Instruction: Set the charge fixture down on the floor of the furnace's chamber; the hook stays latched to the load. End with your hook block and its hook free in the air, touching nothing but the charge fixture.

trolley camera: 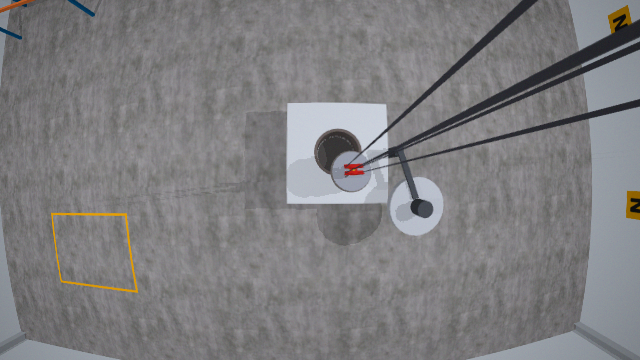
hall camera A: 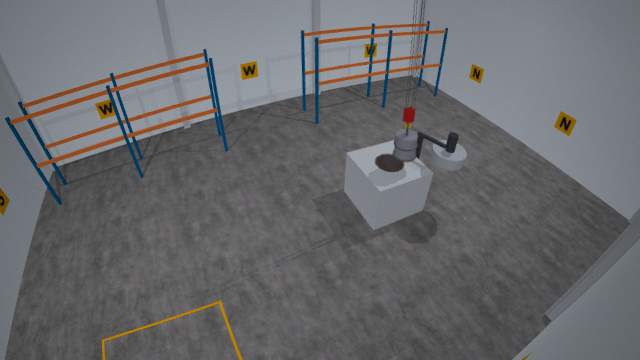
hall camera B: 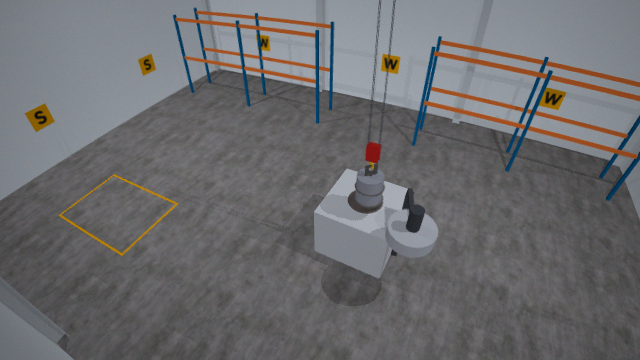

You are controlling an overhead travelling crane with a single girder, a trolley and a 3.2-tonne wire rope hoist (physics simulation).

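The charge fixture (hall camera A: 406, 146) (hall camera B: 370, 189) (trolley camera: 350, 185) is a grey ribbed cylinder hanging upright below my red hook block (hall camera A: 409, 115) (hall camera B: 373, 152) (trolley camera: 354, 166). My yellow hook (hall camera A: 408, 126) (hall camera B: 372, 165) is latched to the lifting eye on its top. The furnace (hall camera A: 400, 202) (hall camera B: 347, 250) (trolley camera: 304, 120) is a white box with a dark round chamber opening (hall camera A: 389, 163) (hall camera B: 354, 202) (trolley camera: 331, 142) in its top. The fixture hangs above the furnace top; in the trolley view it overlaps the opening's lower right rim and sits off-centre. The chamber floor is hidden.
The round white furnace lid (hall camera A: 446, 161) (hall camera B: 405, 245) (trolley camera: 419, 187) is swung aside on a dark arm (hall camera A: 434, 139) (hall camera B: 409, 199) (trolley camera: 408, 175) close to the fixture. Blue-orange racks (hall camera A: 316, 80) (hall camera B: 317, 75) stand by the W wall. A yellow floor outline (hall camera A: 162, 321) (hall camera B: 150, 230) (trolley camera: 90, 214) lies away from the furnace.
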